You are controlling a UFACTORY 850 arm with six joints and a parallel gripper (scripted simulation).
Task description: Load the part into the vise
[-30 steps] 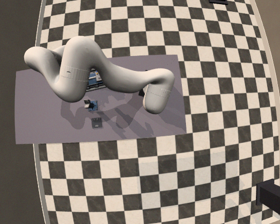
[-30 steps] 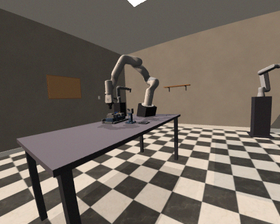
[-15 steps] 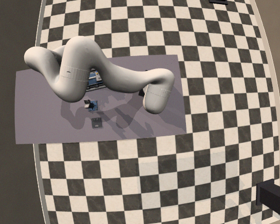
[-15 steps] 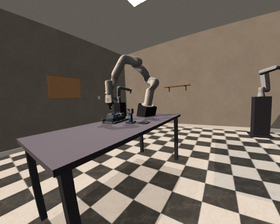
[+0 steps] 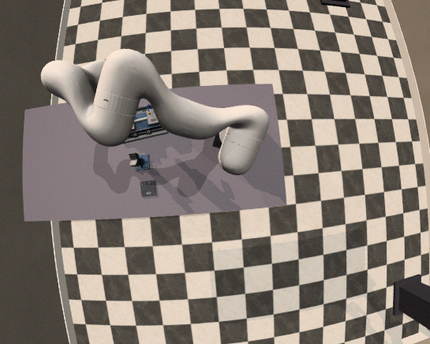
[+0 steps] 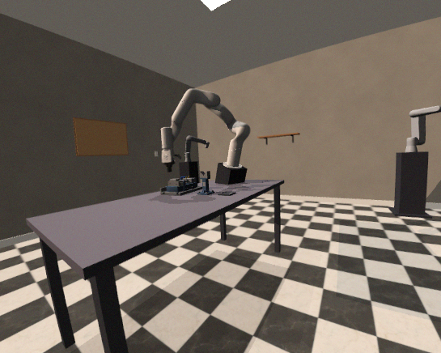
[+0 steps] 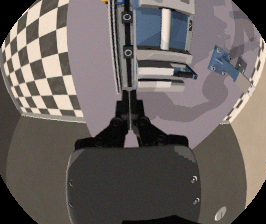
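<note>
Right now the part is 40 mm to the left of my hand and 80 mm below it. The rest, counted from my hand: vise: 80 mm behind, 60 mm to the left, 140 mm below; air cylinder rod: 90 mm behind, 50 mm to the left, 110 mm below.
</note>
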